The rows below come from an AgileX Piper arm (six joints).
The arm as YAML. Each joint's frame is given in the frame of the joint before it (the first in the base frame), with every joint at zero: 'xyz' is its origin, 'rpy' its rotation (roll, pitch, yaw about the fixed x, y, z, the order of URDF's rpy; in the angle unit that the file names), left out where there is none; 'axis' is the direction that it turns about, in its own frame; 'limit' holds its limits. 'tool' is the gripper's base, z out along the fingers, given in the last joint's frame.
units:
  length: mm
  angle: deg
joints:
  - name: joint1
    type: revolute
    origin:
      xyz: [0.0, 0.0, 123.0]
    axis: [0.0, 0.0, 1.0]
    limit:
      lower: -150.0
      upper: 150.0
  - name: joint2
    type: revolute
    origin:
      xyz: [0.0, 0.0, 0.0]
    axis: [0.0, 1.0, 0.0]
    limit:
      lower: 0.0
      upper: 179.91
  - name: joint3
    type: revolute
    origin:
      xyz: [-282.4, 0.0, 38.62]
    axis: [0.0, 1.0, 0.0]
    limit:
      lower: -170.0
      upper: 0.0
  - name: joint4
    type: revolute
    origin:
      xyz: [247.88, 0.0, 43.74]
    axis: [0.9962, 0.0, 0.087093]
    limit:
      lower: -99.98
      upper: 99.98
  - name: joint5
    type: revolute
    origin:
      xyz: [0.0, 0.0, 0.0]
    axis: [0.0, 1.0, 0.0]
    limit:
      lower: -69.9
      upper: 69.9
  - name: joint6
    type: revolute
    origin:
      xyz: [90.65, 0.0, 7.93]
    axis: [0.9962, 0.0, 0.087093]
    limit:
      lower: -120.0
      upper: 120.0
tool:
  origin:
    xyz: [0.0, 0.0, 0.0]
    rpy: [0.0, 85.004, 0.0]
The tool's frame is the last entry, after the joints.
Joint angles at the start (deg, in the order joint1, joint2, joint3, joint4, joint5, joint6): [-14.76, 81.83, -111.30, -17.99, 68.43, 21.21]
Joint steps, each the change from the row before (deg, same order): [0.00, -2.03, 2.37, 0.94, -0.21, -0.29]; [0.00, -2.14, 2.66, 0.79, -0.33, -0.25]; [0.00, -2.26, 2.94, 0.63, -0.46, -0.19]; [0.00, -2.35, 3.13, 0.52, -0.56, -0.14]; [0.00, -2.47, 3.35, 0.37, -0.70, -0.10]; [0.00, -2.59, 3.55, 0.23, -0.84, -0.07]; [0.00, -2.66, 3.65, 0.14, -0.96, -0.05]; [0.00, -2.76, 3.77, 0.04, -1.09, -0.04]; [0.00, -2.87, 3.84, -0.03, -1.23, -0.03]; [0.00, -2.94, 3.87, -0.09, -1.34, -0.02]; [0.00, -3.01, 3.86, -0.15, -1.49, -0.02]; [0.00, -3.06, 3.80, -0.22, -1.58, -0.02]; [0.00, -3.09, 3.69, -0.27, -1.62, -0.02]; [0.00, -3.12, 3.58, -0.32, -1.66, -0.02]
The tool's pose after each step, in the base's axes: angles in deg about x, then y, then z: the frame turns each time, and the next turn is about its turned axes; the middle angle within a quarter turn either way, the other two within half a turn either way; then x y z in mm. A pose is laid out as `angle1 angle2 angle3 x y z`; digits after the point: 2 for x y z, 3 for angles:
138.354 45.177 -124.247 241.73 -89.31 518.72
139.414 45.485 -125.094 233.19 -85.85 515.78
140.344 45.689 -125.881 224.39 -82.53 511.83
141.165 45.836 -126.598 215.38 -79.30 507.05
141.801 45.943 -127.215 206.04 -76.19 501.39
142.245 46.033 -127.732 196.39 -73.17 494.86
142.528 46.157 -128.149 186.60 -70.22 487.67
142.623 46.328 -128.465 176.57 -67.32 479.77
142.508 46.620 -128.639 166.24 -64.41 471.40
142.214 47.011 -128.691 155.83 -61.54 462.54
141.673 47.569 -128.573 145.39 -58.68 453.42
140.885 48.259 -128.283 134.95 -55.89 444.16
139.870 49.067 -127.818 124.60 -53.14 434.91
138.610 49.988 -127.162 114.39 -50.46 425.67

